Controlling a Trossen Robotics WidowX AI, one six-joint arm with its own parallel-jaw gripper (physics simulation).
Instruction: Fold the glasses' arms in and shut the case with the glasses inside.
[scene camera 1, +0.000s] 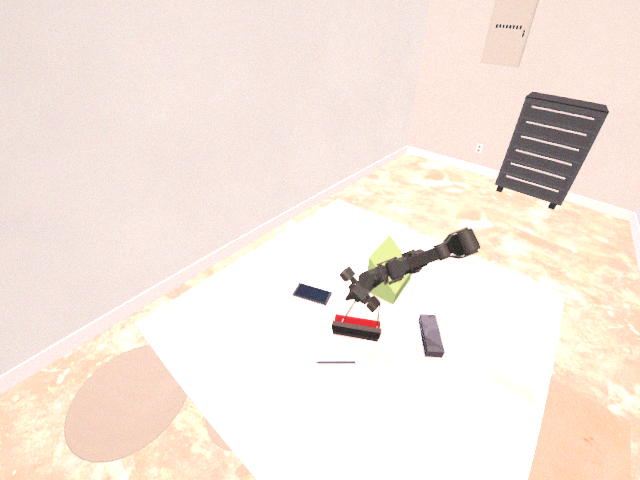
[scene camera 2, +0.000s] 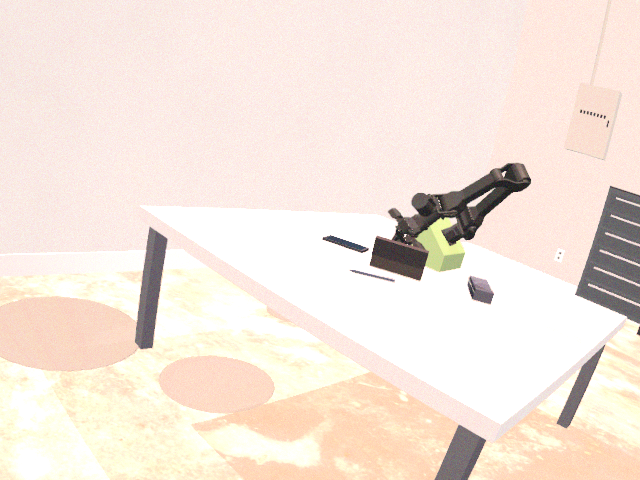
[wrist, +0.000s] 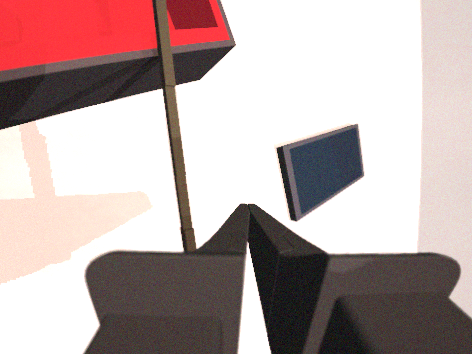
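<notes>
The glasses case stands open with its dark lid upright and its red inside showing. The glasses' two thin arms stick out of the case, unfolded: one arm on the phone's side, the other arm on the far side from the phone. The glasses' front does not show clearly. My gripper is shut and empty, behind the case on the side away from the lid. In the wrist view its tips are just right of the near arm, between that arm and the phone; whether they touch the arm I cannot tell.
A dark phone lies beside the case. A pen lies on the lid side. A purple-grey box lies to the right. A green block stands under and behind my arm.
</notes>
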